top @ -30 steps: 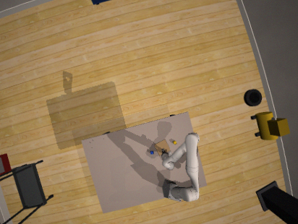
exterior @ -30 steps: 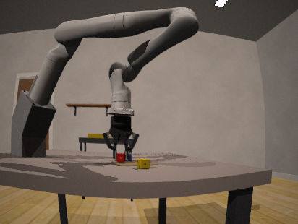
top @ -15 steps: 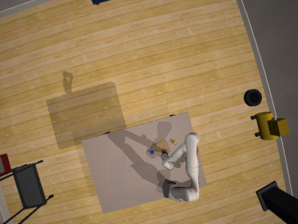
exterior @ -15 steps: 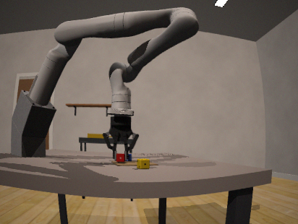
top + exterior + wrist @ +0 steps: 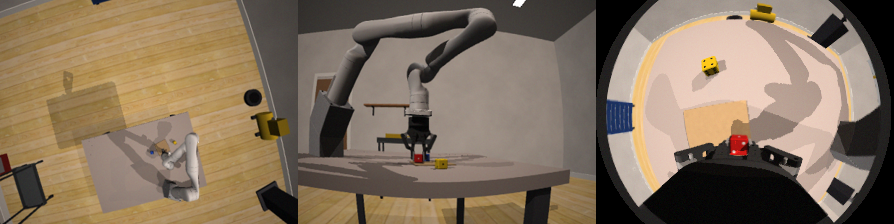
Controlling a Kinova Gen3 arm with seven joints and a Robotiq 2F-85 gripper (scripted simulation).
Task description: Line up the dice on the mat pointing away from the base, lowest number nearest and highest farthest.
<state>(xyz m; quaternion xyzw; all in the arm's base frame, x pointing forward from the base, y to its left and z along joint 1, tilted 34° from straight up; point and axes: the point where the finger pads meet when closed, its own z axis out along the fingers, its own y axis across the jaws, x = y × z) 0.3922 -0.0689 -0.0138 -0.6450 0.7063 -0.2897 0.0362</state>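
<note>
My gripper is now 1 cm above the red die. From my hand the other things lie so: yellow die (4 cm ahead, 16 cm to the right, 1 cm below); then tan mat (4 cm ahead, 1 cm to the right, 2 cm below); then blue die (5 cm ahead, 12 cm to the left, 1 cm below).
</note>
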